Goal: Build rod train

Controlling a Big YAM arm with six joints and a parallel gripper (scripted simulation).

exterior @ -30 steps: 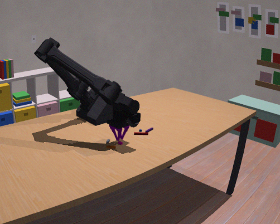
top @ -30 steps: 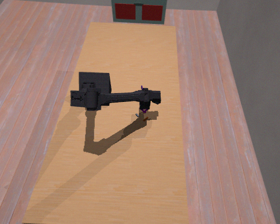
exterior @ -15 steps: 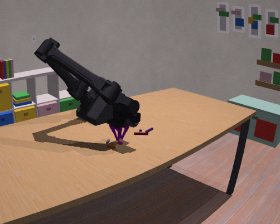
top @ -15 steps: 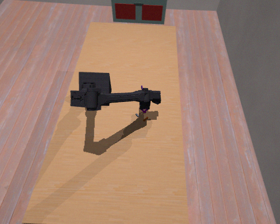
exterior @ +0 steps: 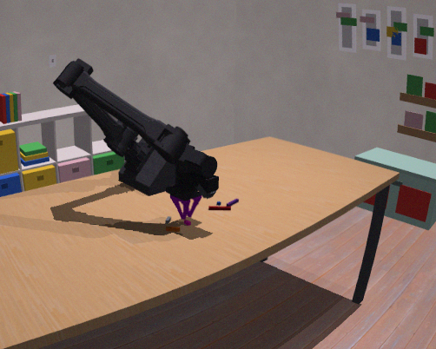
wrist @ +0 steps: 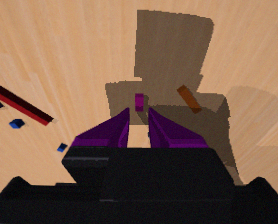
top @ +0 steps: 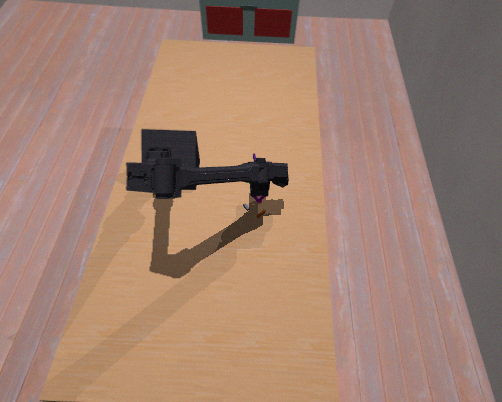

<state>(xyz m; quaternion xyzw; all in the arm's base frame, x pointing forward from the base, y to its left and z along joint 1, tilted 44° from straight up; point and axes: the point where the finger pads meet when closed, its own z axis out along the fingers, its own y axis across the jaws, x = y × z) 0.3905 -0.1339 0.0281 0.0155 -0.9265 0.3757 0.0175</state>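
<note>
The magenta rod lies 20 mm below my hand. Round my hand: red rod 150 mm to the left, 20 mm below, 10 mm behind; then orange rod 60 mm to the right, 20 mm below, 10 mm ahead; then grey rod 50 mm behind, 30 mm to the right, 20 mm below.
</note>
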